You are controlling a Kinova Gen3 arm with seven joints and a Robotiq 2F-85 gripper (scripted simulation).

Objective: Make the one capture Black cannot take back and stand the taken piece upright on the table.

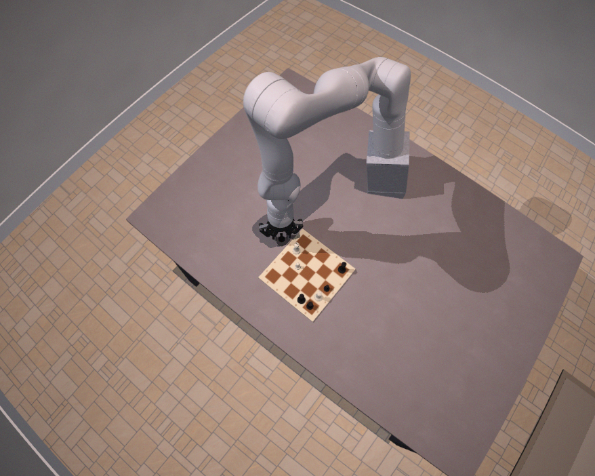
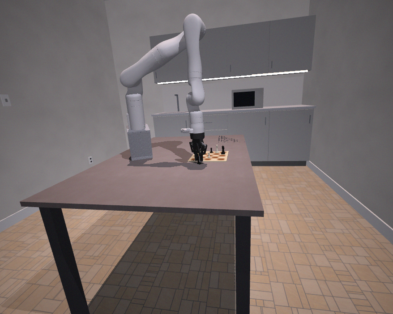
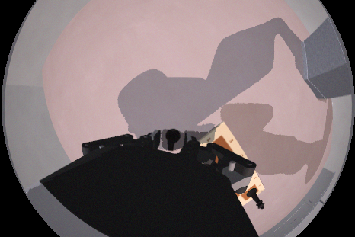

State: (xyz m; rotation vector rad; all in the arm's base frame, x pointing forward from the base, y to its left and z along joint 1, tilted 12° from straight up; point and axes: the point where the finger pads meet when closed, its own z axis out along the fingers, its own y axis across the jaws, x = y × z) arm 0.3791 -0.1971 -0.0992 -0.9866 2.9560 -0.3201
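The chessboard is 6 cm ahead of my hand, 13 cm to the left of it and 3 cm below it. Round my hand: black pawn: 8 cm ahead, 21 cm to the left, 1 cm below.
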